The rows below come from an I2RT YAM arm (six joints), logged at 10 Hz.
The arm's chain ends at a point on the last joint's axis. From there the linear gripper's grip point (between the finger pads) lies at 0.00 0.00 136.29 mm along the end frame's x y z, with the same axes.
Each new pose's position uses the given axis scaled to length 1; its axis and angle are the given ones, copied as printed.
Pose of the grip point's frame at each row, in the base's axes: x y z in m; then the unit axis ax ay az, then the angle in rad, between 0 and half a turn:
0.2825, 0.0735, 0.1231, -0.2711, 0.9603, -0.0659, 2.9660
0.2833, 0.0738, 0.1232, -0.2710, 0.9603, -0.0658, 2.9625
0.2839, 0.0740, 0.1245, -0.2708, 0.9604, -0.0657, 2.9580
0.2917, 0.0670, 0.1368, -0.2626, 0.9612, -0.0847, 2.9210
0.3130, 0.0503, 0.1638, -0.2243, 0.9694, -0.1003, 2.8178
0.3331, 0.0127, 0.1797, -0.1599, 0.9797, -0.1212, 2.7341
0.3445, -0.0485, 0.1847, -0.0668, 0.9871, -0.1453, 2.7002
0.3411, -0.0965, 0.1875, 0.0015, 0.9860, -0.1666, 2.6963
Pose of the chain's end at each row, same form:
0.2548, 0.0842, 0.2561, -0.2711, 0.9603, -0.0659, 2.9660
0.2552, 0.0843, 0.2561, -0.2710, 0.9603, -0.0658, 2.9625
0.2552, 0.0843, 0.2573, -0.2708, 0.9604, -0.0657, 2.9580
0.2570, 0.0811, 0.2679, -0.2626, 0.9612, -0.0847, 2.9210
0.2650, 0.0664, 0.2903, -0.2243, 0.9694, -0.1003, 2.8178
0.2751, 0.0351, 0.3010, -0.1599, 0.9797, -0.1212, 2.7341
0.2845, -0.0152, 0.3024, -0.0668, 0.9871, -0.1453, 2.7002
0.2833, -0.0538, 0.3033, 0.0015, 0.9860, -0.1666, 2.6963

